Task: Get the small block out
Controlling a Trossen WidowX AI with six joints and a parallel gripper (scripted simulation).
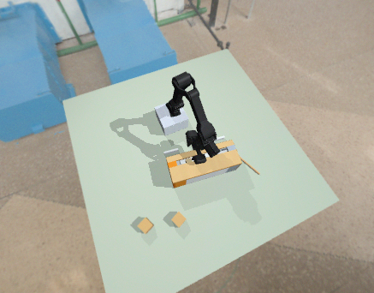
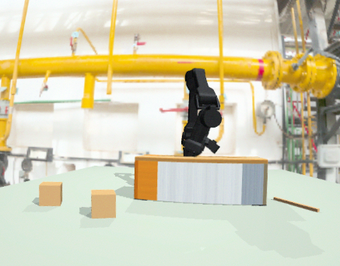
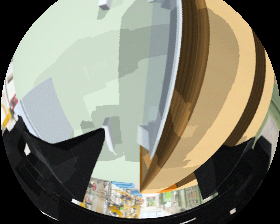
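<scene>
My gripper tip is 50 mm short of the tan block and 20 mm to the left of it. The rest, counted from my gripper tip: thin wooden stick: 320 mm to the left, 140 mm ahead, 80 mm below; then box: 50 mm to the left, 40 mm ahead, 20 mm below.
</scene>
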